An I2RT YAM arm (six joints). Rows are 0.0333 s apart.
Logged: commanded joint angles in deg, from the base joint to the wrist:
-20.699 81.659 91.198 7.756 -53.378 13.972
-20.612 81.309 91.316 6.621 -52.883 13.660
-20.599 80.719 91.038 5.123 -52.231 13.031
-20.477 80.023 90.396 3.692 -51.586 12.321
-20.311 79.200 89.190 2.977 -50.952 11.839
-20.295 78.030 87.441 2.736 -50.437 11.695
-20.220 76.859 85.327 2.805 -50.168 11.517
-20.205 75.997 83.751 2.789 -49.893 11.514
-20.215 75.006 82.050 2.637 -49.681 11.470
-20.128 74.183 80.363 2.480 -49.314 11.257
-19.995 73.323 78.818 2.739 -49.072 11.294
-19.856 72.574 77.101 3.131 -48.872 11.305
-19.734 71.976 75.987 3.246 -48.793 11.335
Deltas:
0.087 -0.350 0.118 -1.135 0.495 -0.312
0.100 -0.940 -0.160 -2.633 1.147 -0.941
0.222 -1.636 -0.802 -4.064 1.792 -1.651
0.388 -2.459 -2.008 -4.779 2.426 -2.133
0.404 -3.629 -3.757 -5.020 2.941 -2.277
0.479 -4.800 -5.871 -4.951 3.210 -2.455
0.494 -5.662 -7.447 -4.967 3.485 -2.458
0.484 -6.653 -9.148 -5.119 3.697 -2.502
0.571 -7.476 -10.835 -5.276 4.064 -2.715
0.704 -8.336 -12.380 -5.017 4.306 -2.678
0.843 -9.085 -14.097 -4.625 4.506 -2.667
0.965 -9.683 -15.211 -4.510 4.585 -2.637

